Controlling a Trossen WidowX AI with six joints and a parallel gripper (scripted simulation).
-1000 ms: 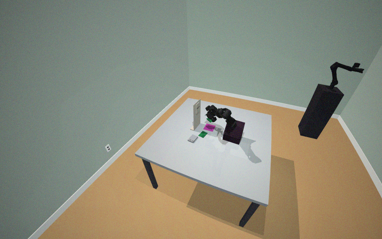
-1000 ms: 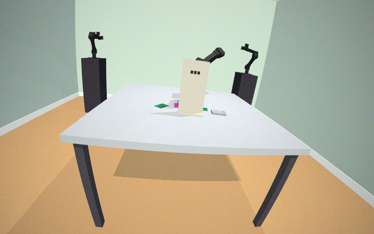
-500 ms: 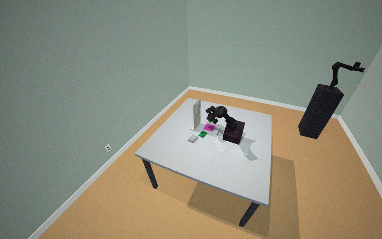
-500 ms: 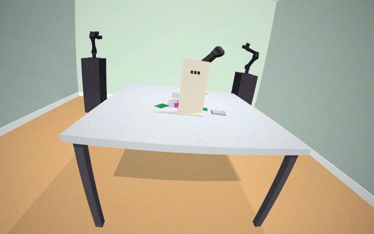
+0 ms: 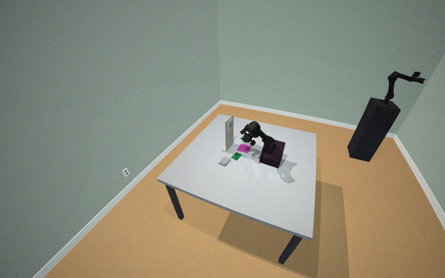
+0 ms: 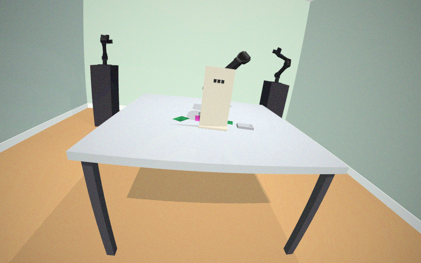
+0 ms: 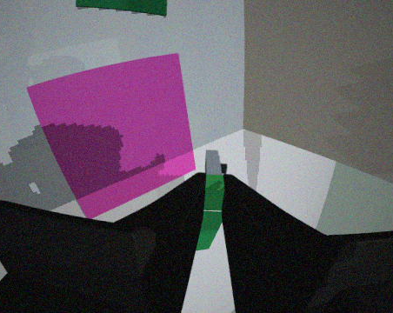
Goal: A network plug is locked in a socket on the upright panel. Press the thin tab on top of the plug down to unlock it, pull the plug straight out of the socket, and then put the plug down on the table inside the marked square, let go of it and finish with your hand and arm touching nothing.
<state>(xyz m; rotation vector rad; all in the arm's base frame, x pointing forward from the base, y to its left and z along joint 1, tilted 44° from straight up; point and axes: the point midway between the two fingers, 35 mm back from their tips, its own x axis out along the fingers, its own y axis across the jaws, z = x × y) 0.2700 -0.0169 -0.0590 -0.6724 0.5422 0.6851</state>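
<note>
Now: gripper tip 100 mm above the magenta marked square and 10 mm past it. From my gripper tip the other things lie so: beige upright panel: 140 mm ahead, 70 mm above, 50 mm to the left; then network plug: right at my gripper tip.
</note>
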